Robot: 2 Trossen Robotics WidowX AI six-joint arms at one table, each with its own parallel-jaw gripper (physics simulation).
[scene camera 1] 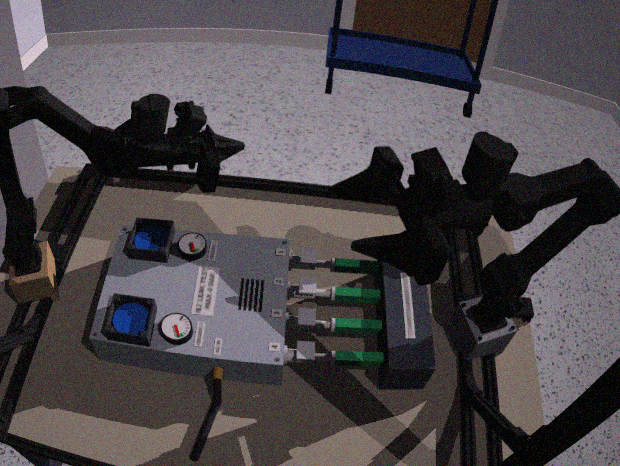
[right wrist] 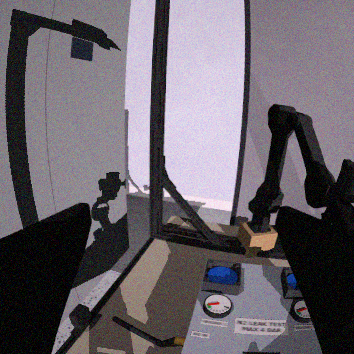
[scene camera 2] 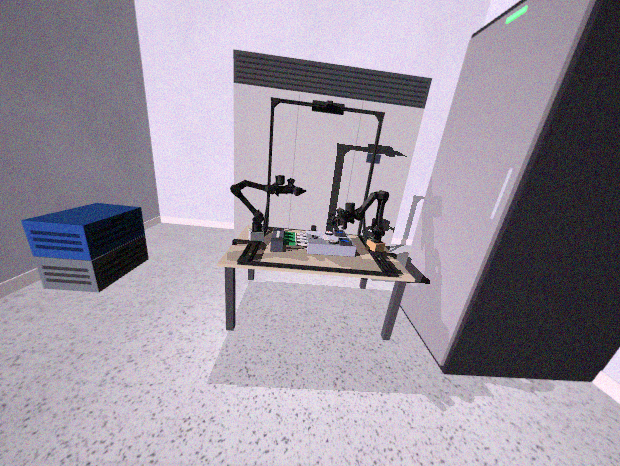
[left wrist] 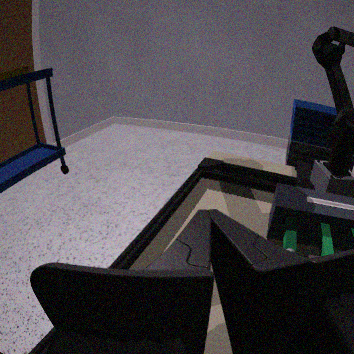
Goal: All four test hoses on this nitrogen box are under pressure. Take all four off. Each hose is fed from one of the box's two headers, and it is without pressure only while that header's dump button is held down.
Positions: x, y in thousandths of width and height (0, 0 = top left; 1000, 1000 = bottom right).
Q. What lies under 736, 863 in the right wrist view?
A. A grey nitrogen box.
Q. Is the right gripper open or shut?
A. Open.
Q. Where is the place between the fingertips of the right gripper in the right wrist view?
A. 527, 612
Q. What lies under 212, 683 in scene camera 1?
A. A blue dump buttons.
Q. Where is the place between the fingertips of the left gripper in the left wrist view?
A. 583, 617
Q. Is the left gripper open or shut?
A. Shut.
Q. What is the right gripper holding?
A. Nothing.
